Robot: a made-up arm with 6 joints.
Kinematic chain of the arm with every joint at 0, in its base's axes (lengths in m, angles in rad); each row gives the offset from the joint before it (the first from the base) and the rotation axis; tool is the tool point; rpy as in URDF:
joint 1: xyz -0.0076 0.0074 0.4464 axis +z
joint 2: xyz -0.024 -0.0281 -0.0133 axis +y
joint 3: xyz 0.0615 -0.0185 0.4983 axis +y
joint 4: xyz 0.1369 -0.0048 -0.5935 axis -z
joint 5: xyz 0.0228 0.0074 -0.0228 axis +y
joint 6: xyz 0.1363 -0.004 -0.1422 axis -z
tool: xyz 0.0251 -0.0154 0.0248 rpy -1.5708 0 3.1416
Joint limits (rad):
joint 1: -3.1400..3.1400
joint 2: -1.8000..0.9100
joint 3: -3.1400..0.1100
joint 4: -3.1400..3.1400
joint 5: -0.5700..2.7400
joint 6: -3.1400..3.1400
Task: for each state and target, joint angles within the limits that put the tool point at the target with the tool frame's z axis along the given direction. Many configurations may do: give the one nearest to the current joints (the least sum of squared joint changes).
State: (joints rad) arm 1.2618 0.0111 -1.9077 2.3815 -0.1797 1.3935
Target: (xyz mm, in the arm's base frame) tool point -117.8 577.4 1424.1 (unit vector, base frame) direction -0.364 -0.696 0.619
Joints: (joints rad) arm 1.9608 -0.0084 -2.3083 2.5648 -0.0490 1.5017
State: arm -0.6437 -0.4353 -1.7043 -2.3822 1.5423 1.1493
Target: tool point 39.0 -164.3 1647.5 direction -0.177 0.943 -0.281
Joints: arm -0.8126 -0.3938 -2.0582 -2.4889 1.5208 0.8197
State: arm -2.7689 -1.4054 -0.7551 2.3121 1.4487 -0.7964
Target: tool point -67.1 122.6 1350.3 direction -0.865 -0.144 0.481
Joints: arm -2.0275 -1.2751 -1.1569 1.7537 0.7735 -1.6277
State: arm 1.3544 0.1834 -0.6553 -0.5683 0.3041 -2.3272
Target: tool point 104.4 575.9 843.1 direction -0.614 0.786 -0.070
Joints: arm 1.3999 -0.5381 -0.8101 -0.7340 0.8792 -2.0889
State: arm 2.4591 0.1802 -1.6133 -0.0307 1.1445 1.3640
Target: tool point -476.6 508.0 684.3 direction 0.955 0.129 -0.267
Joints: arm 2.4385 -0.2750 -0.8101 0.2615 0.9280 0.5908
